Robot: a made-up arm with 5 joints.
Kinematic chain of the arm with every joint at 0, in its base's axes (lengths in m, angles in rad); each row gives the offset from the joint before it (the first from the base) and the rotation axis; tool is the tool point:
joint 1: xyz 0 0 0.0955 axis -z
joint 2: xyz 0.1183 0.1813 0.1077 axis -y
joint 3: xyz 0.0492 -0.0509 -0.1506 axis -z
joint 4: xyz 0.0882 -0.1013 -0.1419 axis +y
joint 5: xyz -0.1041 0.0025 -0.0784 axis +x
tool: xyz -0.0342 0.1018 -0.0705
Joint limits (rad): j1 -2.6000..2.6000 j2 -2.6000..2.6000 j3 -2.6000..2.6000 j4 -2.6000..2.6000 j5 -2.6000..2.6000
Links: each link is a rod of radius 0.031 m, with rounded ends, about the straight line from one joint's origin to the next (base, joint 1, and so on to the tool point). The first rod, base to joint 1, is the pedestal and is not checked.
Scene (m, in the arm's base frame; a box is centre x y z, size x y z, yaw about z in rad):
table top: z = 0
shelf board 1: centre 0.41 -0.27 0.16 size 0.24 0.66 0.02 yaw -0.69
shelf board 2: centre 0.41 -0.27 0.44 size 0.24 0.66 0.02 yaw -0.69
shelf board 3: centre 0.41 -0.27 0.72 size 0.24 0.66 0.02 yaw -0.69
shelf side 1: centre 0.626 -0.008 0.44 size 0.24 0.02 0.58 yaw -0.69
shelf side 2: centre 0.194 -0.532 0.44 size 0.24 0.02 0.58 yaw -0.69
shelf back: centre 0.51 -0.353 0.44 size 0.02 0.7 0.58 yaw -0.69
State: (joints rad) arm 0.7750 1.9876 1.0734 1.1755 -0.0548
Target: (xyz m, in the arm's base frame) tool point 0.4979 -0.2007 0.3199
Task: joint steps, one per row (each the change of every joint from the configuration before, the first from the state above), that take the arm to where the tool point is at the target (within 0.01 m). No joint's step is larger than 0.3 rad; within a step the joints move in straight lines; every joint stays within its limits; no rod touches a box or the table.
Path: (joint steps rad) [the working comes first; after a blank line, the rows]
Joints at the target: 0.8226 1.9352 1.1630 0.4913 -0.3411
Straight joint move there: clear.

1: 0.0159 -0.0175 0.0299 -0.2281 -0.0954
2: 0.0158 -0.0175 0.0298 -0.2281 -0.0955
3: 0.0159 -0.0174 0.0299 -0.2280 -0.0954

